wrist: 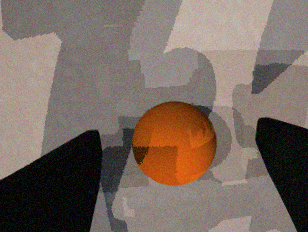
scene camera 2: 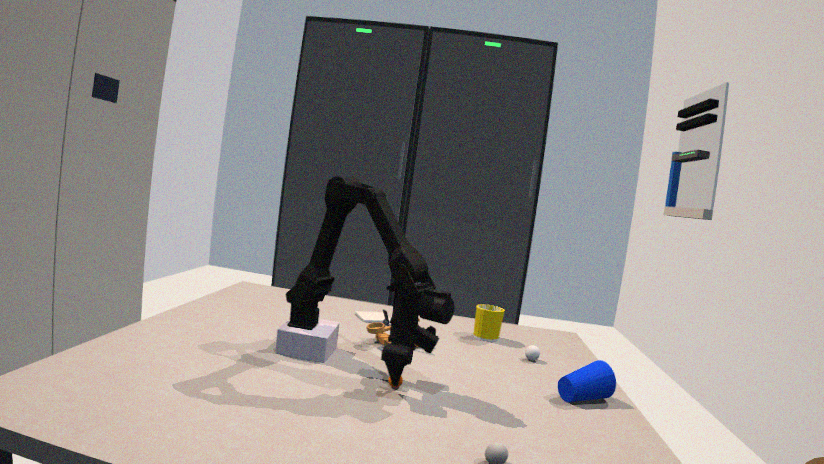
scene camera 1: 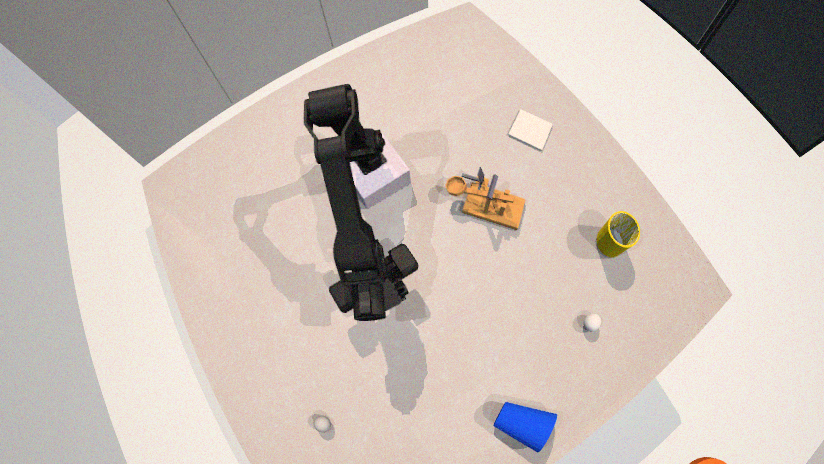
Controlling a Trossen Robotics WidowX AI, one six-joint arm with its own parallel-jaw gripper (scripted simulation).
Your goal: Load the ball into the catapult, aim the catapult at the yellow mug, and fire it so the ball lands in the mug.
Observation:
My gripper is open, holding nothing. Further things: a yellow mug and a wooden catapult.
My gripper shows as well in the wrist view and in scene camera 1.

